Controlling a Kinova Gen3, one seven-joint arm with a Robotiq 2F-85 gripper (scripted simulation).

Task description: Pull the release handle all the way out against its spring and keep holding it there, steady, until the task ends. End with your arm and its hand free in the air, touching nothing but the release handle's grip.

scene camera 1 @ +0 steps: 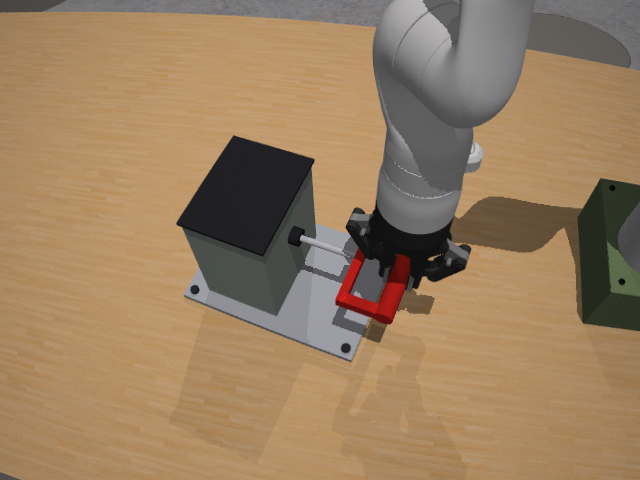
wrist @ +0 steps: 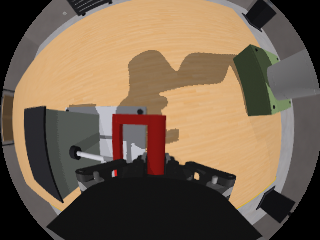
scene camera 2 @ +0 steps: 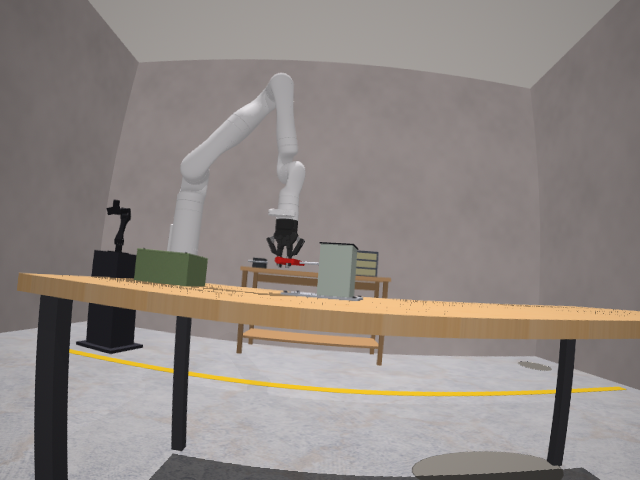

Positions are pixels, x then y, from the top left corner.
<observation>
my gripper: scene camera 1 399,280; wrist; scene camera 2
same spot on my gripper: (wrist: pixel 174 170) = (scene camera 2: pixel 279 243)
</observation>
